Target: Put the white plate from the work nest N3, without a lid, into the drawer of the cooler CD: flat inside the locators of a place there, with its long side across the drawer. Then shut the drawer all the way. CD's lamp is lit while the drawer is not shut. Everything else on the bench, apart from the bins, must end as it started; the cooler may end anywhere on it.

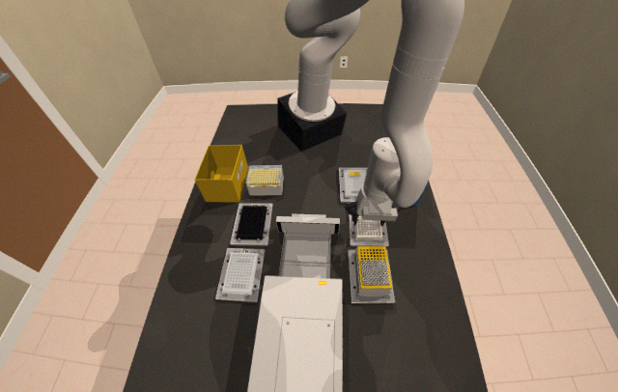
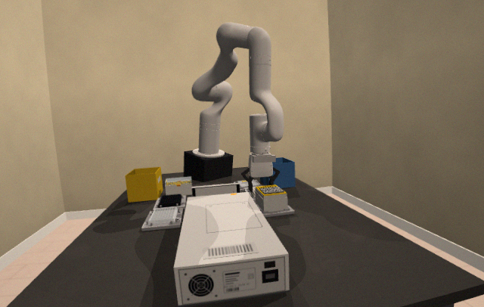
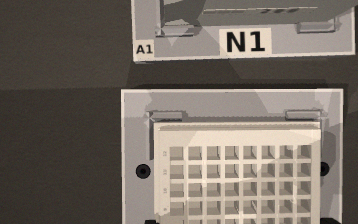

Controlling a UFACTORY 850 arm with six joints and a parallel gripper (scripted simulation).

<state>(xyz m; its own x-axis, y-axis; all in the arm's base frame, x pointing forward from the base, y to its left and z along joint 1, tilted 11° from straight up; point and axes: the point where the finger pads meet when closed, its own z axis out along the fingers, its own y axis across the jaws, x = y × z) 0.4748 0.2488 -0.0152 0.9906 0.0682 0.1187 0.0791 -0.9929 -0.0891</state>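
My gripper is now 3 cm above the nest. Round my hand: yellow tip box (17 cm ahead, 2 cm above); then blue bin (19 cm behind, 10 cm to the left, 1 cm above); then white well plate (1 cm below).
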